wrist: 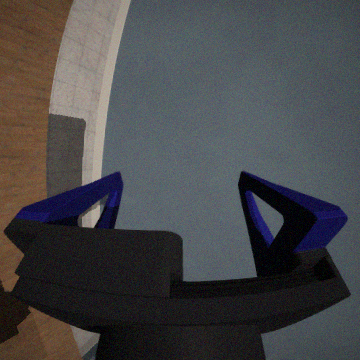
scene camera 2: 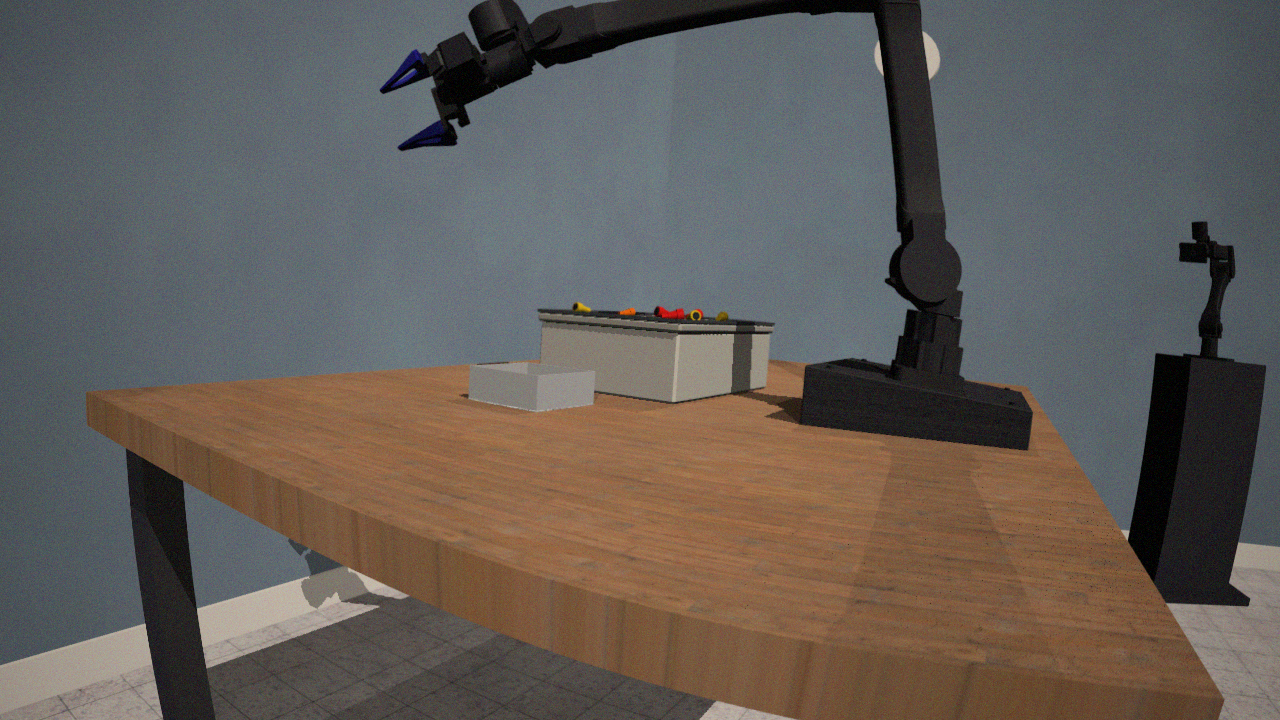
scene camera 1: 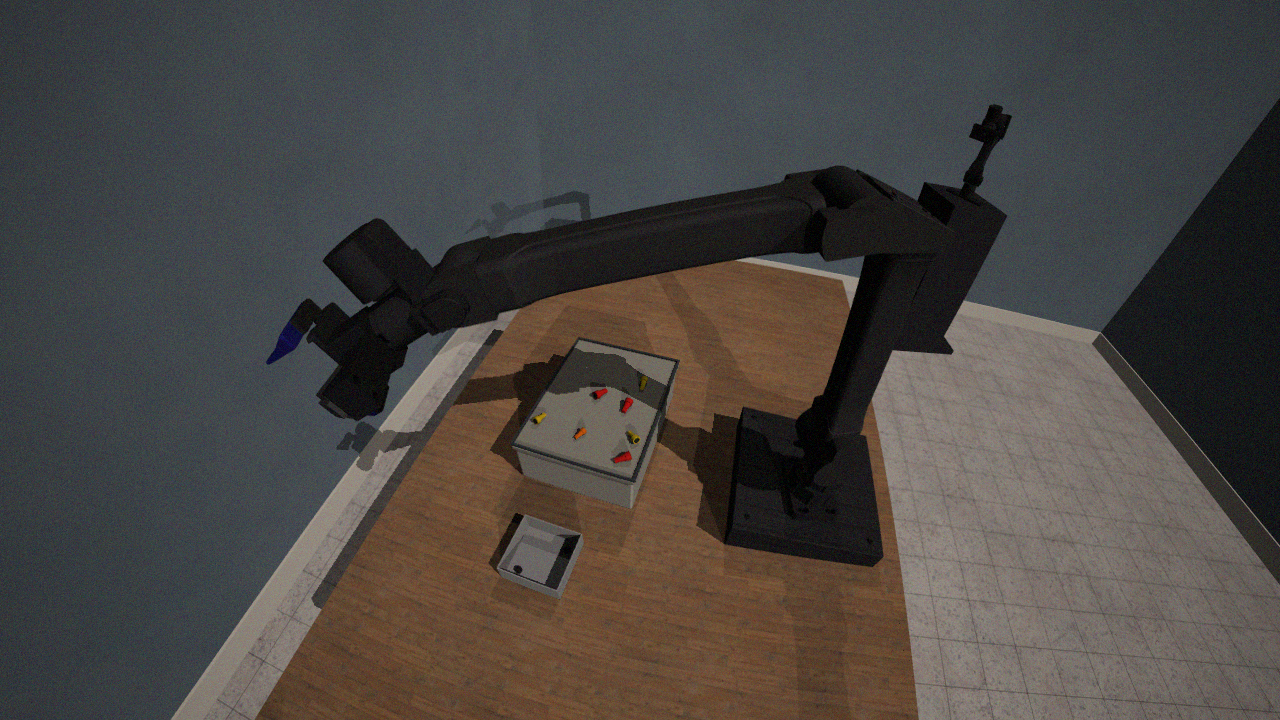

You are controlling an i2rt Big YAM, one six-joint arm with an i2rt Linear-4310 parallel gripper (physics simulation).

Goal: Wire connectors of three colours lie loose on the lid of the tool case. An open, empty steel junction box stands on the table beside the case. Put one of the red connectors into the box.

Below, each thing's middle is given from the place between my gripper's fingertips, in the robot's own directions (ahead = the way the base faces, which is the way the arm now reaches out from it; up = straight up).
The steel junction box (scene camera 2: 534, 387) lies 260 mm behind my hand, 20 mm to the left of it and 330 mm below it. Round my hand: tool case (scene camera 1: 548, 452) (330 mm behind, 250 mm to the right, 300 mm below).
